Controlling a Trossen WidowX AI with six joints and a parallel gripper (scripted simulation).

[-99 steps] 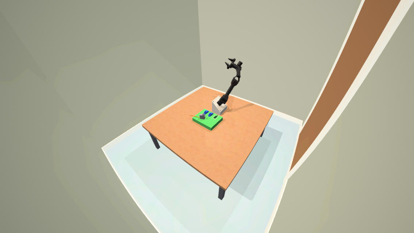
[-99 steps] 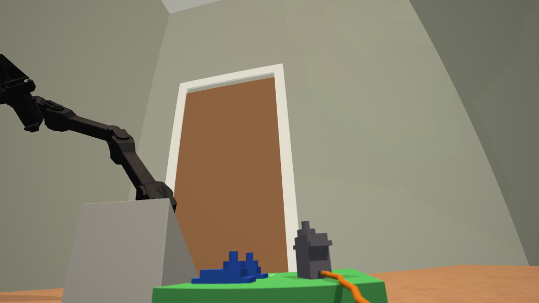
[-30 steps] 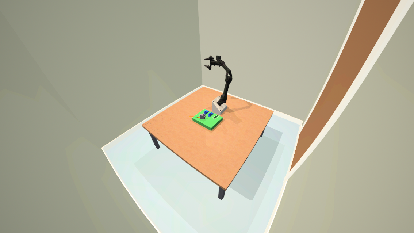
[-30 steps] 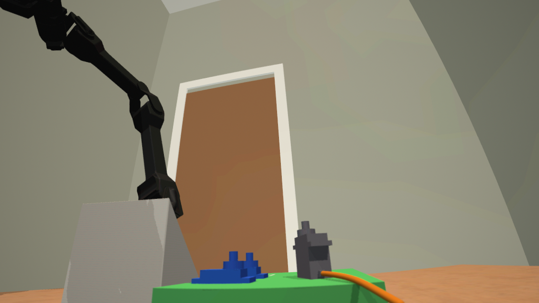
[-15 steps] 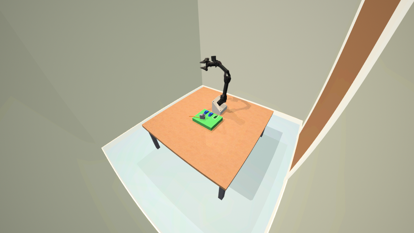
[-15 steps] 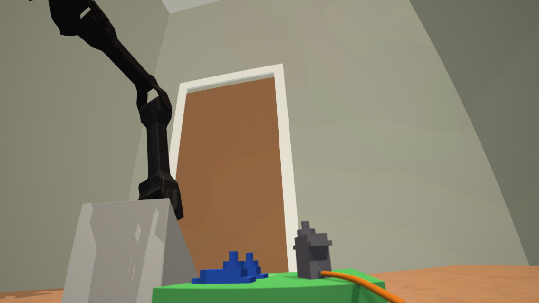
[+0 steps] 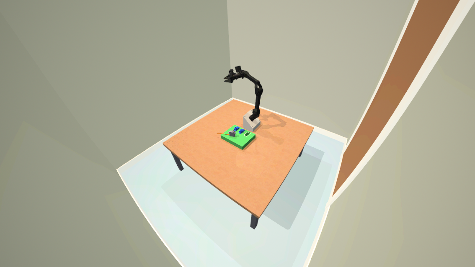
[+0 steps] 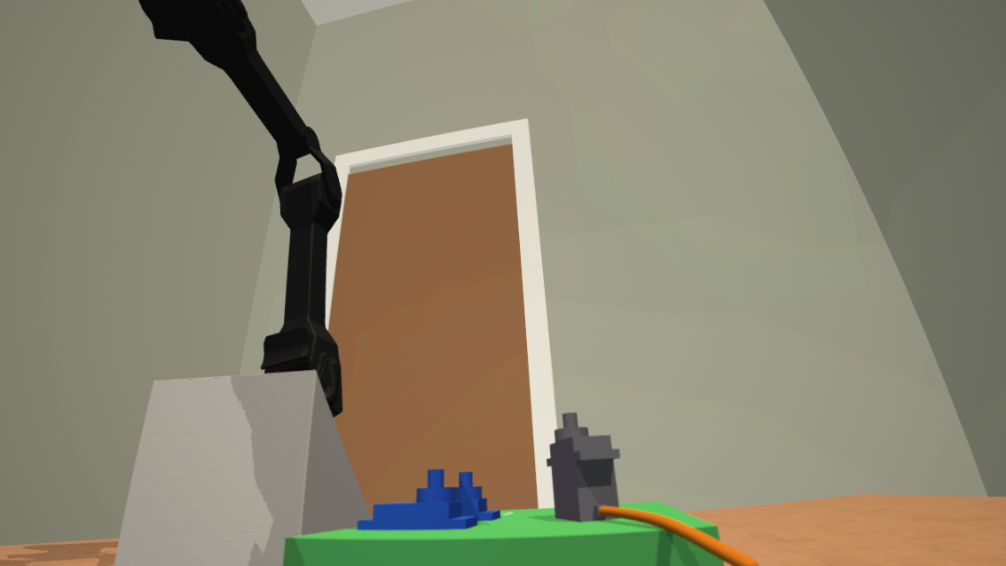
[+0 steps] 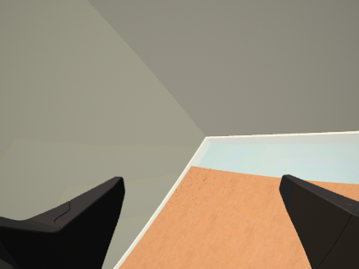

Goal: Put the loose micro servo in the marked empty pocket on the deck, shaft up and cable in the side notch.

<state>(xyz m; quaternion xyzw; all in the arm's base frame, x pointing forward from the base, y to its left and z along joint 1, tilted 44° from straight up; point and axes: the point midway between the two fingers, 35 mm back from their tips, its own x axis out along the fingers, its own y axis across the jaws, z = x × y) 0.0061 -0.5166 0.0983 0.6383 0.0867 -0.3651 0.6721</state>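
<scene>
Now: gripper tip 26 cm short of the green deck, 31 cm to the right of it and 51 cm above it.
</scene>
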